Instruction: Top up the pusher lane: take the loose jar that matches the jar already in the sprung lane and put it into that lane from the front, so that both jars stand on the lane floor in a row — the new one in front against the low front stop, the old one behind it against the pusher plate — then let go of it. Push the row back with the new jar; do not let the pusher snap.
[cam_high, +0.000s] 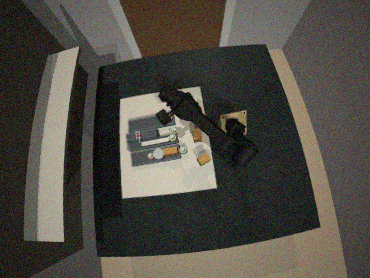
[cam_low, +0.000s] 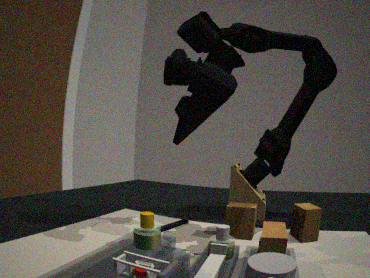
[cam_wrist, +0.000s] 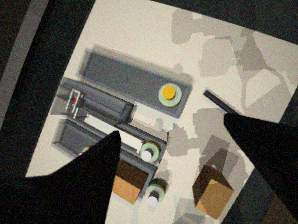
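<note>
The white mat is 80 mm ahead of my gripper tip, 80 mm to the left of it and 200 mm below it. From my gripper tip the other things lie so: grey disc: 100 mm ahead, 170 mm to the left, 170 mm below; thin black stick: 90 mm behind, 70 mm to the right, 190 mm below.
</note>
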